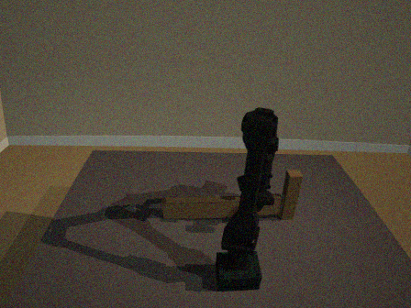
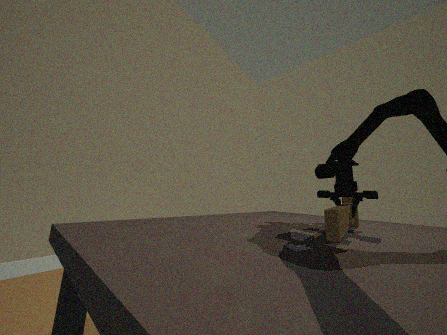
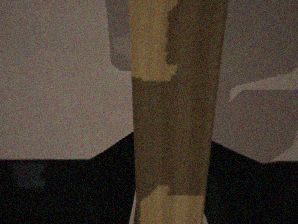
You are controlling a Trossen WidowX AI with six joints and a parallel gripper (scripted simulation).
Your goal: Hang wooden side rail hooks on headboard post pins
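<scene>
The headboard post lies 110 mm to the right of my gripper tip, 40 mm above it and 10 mm behind it.
</scene>
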